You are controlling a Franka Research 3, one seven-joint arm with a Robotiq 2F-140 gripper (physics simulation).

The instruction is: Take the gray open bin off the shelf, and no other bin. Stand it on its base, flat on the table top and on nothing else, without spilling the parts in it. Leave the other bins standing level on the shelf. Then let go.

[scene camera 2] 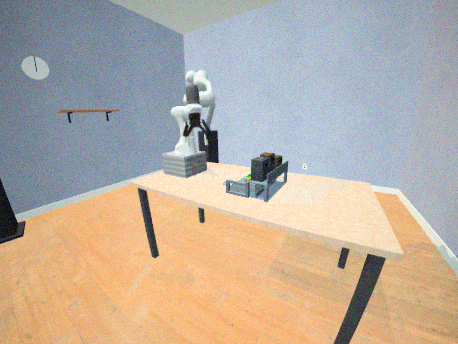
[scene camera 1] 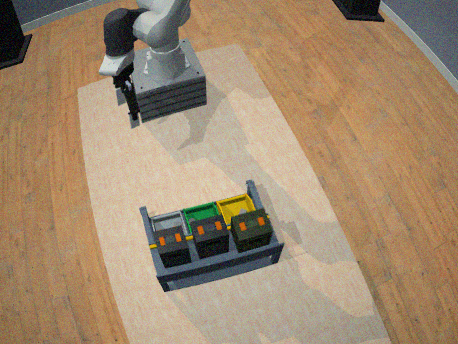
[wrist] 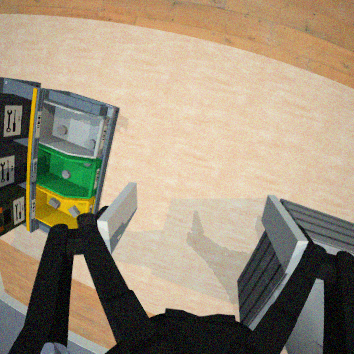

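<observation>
The gray open bin (scene camera 1: pixel 169 223) (wrist: pixel 72 127) stands on the lower tier of the shelf (scene camera 1: pixel 220 265) (scene camera 2: pixel 277 176) (wrist: pixel 112 127), at one end of its row, with small round gray parts inside. The green bin (scene camera 1: pixel 201 211) (wrist: pixel 67 175) stands beside it, and the yellow bin (scene camera 1: pixel 235 205) (wrist: pixel 61 209) is at the other end; both hold small parts. In the scene camera 2 view the gray bin is hard to make out. My gripper (scene camera 1: pixel 127 109) (scene camera 2: pixel 197 133) (wrist: pixel 199 201) is open and empty, beside the robot's base and well away from the shelf and bins.
Three dark boxes with orange latches (scene camera 1: pixel 174 247) (scene camera 1: pixel 211 236) (scene camera 1: pixel 252 231) stand on the shelf's upper tier behind the bins. The robot's gray base block (scene camera 1: pixel 172 95) (scene camera 2: pixel 184 165) is close beside my gripper. The shelf stands on the light table top (scene camera 1: pixel 145 165) (scene camera 2: pixel 325 215) (wrist: pixel 200 115).
</observation>
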